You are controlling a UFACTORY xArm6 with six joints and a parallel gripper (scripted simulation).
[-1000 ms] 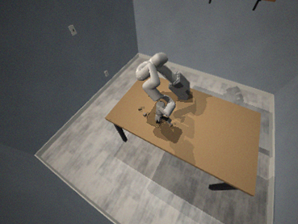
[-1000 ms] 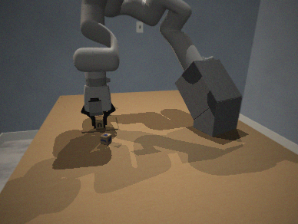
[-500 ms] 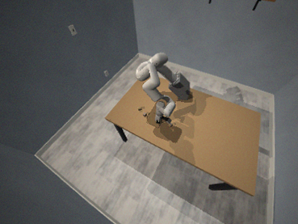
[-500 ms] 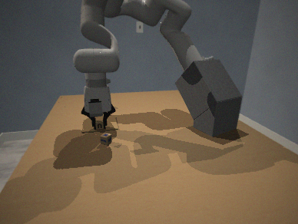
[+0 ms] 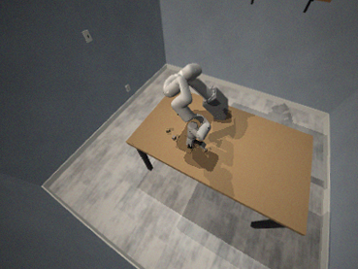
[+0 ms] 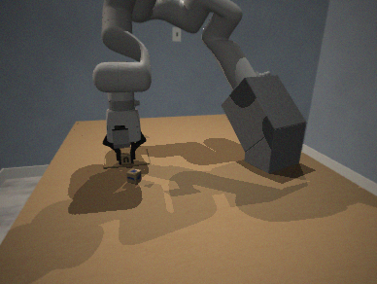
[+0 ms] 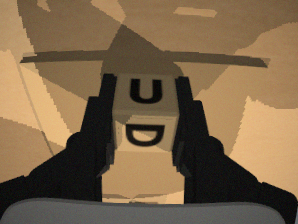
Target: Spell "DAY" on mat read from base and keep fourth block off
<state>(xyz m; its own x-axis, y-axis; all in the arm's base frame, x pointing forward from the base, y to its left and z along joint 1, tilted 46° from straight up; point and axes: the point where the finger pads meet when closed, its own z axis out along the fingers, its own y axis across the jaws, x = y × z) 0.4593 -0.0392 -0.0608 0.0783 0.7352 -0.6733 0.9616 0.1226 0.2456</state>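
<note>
Now: hand 5 cm to the left of the thin tan mat and 2 cm above it.
</note>
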